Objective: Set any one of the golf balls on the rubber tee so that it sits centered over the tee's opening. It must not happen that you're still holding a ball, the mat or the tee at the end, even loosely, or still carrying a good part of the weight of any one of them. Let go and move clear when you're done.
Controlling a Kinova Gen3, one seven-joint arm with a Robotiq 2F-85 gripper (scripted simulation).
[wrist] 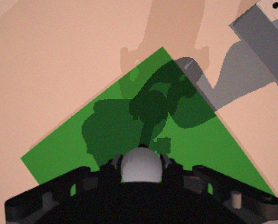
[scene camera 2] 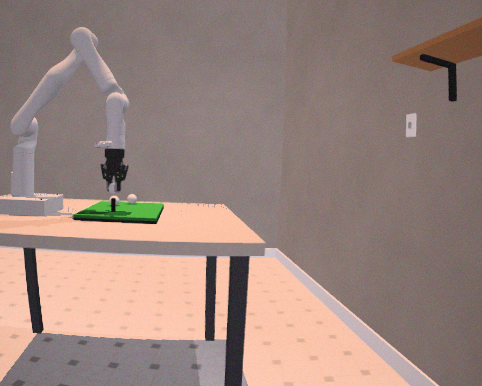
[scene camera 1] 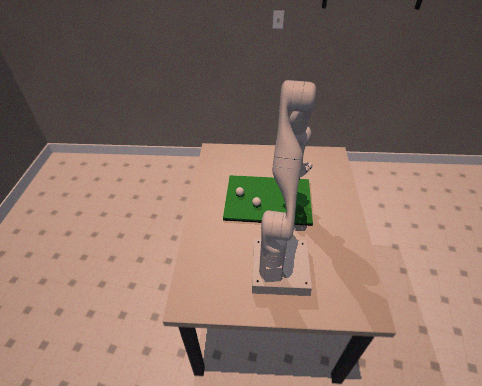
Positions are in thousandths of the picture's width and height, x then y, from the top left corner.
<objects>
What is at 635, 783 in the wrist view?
The gripper.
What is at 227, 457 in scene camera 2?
The gripper.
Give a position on a white golf ball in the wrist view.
502, 734
</objects>
